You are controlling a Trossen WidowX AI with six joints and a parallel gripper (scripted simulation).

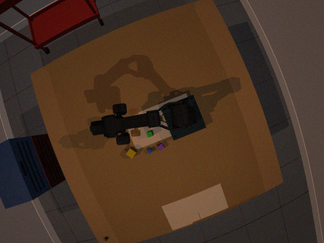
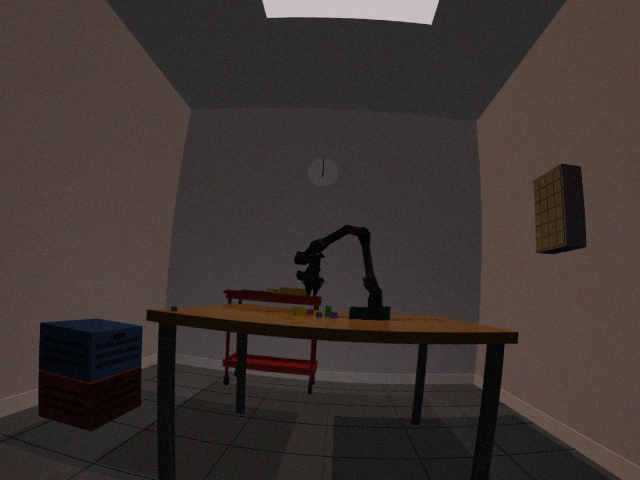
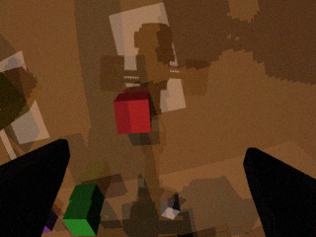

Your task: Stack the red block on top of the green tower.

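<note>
My gripper tip is now 8 cm above the red block, 2 cm to the right of it and 1 cm past it. Round my gripper tip: blue cube: 17 cm to the left, 9 cm behind, 8 cm below; then white cube: 13 cm behind, 9 cm below, 1 cm to the right; then yellow block: 17 cm to the left, 7 cm below, 1 cm ahead.
</note>
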